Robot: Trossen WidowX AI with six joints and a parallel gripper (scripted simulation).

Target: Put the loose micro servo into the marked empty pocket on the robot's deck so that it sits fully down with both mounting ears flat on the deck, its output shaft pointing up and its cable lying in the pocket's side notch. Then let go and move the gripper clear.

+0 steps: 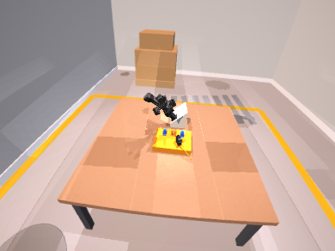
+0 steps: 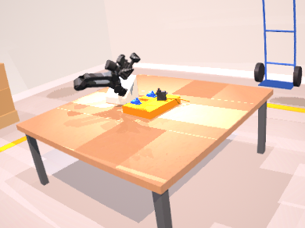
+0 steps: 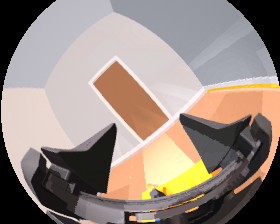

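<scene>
My gripper tip is 300 mm above the orange-yellow deck, 100 mm to the right of it and 30 mm short of it.
</scene>
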